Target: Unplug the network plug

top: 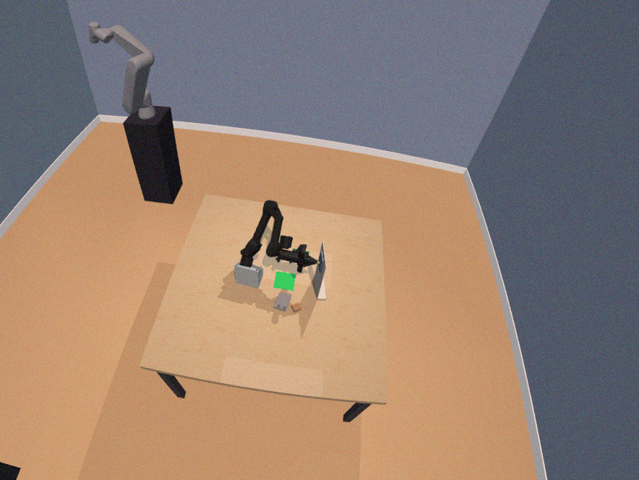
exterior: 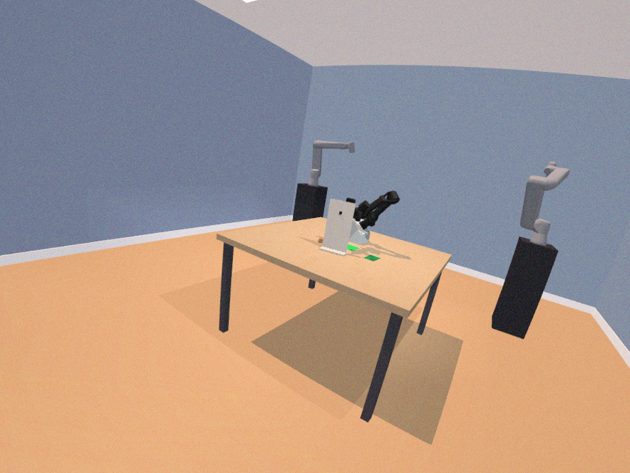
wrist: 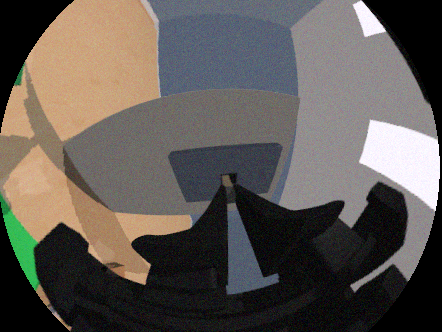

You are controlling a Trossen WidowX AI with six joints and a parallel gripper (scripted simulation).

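The bright green square is 160 mm behind my gripper tip, 20 mm to the left of it and 260 mm below it. Round my gripper tip: grey box (160 mm behind, 130 mm to the right, 250 mm below); socket panel (30 mm ahead, 100 mm below); tan network plug (right at my gripper tip).
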